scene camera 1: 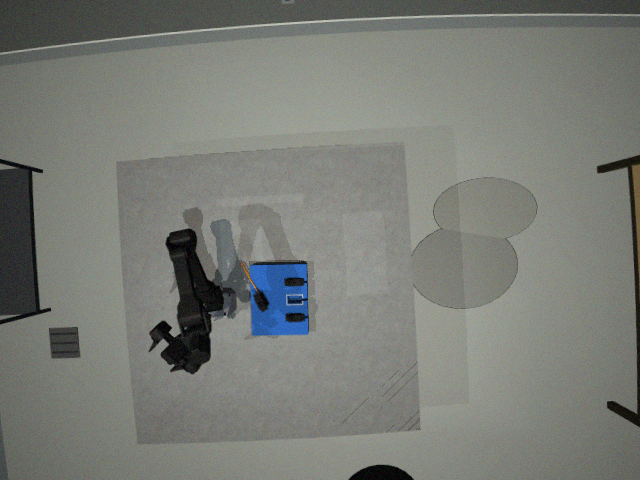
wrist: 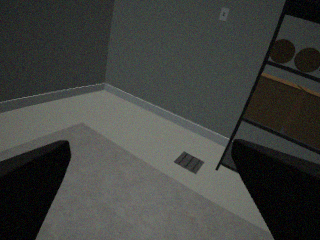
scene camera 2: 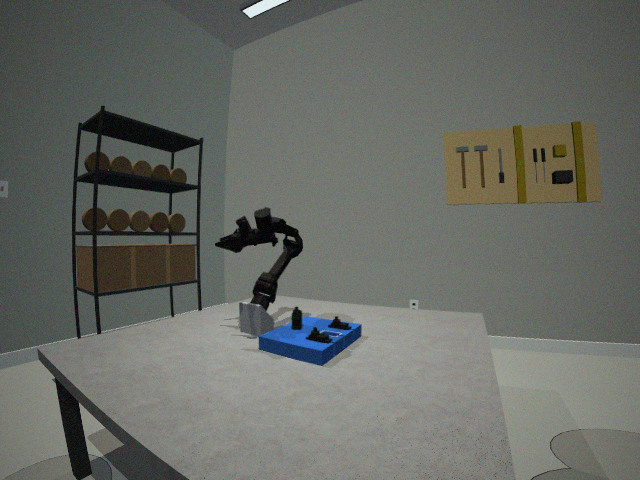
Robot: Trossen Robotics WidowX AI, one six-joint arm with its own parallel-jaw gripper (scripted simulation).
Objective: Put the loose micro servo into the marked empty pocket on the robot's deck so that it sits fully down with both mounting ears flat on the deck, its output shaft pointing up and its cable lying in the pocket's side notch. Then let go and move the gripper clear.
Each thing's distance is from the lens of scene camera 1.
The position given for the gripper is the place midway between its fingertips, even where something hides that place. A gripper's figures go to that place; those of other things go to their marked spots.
gripper (scene camera 1: 160, 361): 107 cm
blue deck (scene camera 1: 269, 279): 120 cm
